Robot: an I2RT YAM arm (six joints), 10 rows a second.
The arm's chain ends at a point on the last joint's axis. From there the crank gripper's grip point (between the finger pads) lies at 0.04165 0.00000 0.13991 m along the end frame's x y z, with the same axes.
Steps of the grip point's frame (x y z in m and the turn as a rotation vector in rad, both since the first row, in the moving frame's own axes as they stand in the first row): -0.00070 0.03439 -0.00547 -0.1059 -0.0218 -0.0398; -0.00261 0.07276 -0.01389 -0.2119 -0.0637 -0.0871; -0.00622 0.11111 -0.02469 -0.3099 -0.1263 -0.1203; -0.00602 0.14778 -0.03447 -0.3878 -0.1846 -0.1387; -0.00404 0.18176 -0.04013 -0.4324 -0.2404 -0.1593; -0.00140 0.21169 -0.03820 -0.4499 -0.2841 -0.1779; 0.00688 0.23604 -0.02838 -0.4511 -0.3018 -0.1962; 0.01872 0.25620 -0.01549 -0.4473 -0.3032 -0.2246; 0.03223 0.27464 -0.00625 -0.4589 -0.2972 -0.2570; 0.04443 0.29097 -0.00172 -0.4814 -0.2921 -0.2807; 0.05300 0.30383 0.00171 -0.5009 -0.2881 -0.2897
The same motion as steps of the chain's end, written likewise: 0.00209 0.02115 -0.00565 -0.1059 -0.0218 -0.0398; 0.00517 0.04632 -0.01349 -0.2119 -0.0637 -0.0871; 0.00913 0.07171 -0.02286 -0.3099 -0.1263 -0.1203; 0.01633 0.09770 -0.03031 -0.3878 -0.1846 -0.1387; 0.02508 0.12555 -0.03436 -0.4324 -0.2404 -0.1593; 0.03312 0.15299 -0.03175 -0.4499 -0.2841 -0.1779; 0.04340 0.17731 -0.02201 -0.4511 -0.3018 -0.1962; 0.05481 0.19859 -0.00959 -0.4473 -0.3032 -0.2246; 0.06644 0.21640 0.00001 -0.4589 -0.2972 -0.2570; 0.07682 0.23053 0.00564 -0.4814 -0.2921 -0.2807; 0.08411 0.24123 0.01017 -0.5009 -0.2881 -0.2897
